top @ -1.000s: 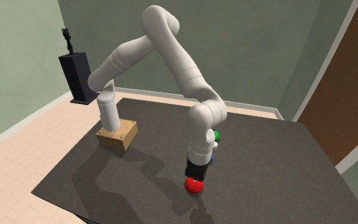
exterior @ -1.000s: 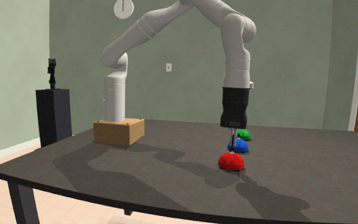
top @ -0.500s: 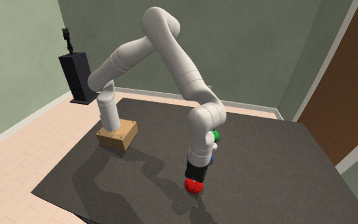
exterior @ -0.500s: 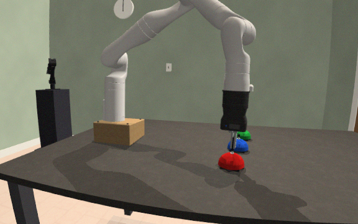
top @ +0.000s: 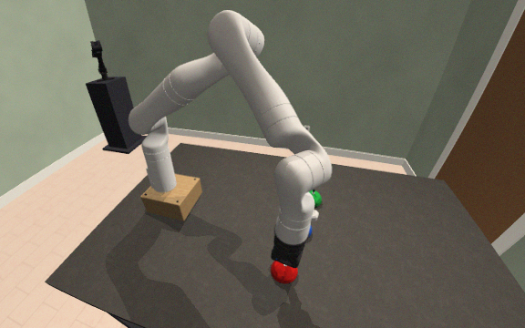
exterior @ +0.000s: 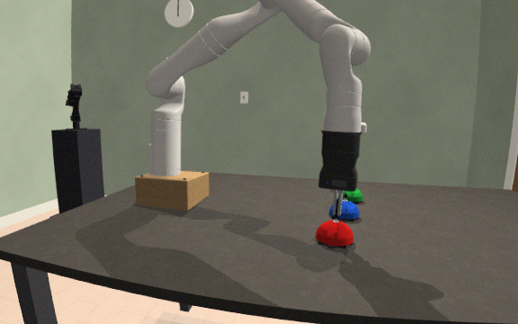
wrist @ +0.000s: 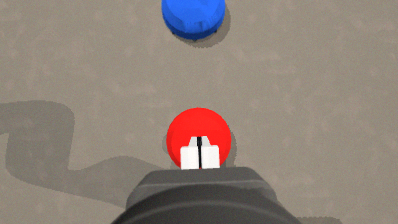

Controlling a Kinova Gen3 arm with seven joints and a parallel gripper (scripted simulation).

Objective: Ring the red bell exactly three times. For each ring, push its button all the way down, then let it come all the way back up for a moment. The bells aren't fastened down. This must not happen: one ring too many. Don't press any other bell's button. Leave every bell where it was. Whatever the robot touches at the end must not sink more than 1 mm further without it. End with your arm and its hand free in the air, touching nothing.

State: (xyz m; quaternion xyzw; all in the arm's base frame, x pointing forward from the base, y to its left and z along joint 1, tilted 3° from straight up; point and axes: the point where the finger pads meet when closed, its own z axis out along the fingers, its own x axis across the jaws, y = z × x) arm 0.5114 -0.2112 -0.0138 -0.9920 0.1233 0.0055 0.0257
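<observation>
The red bell lies 40 mm below my hand. Round my hand: green bell (80 mm ahead, 340 mm to the left, 40 mm below); then blue bell (40 mm ahead, 170 mm to the left, 40 mm below).
</observation>
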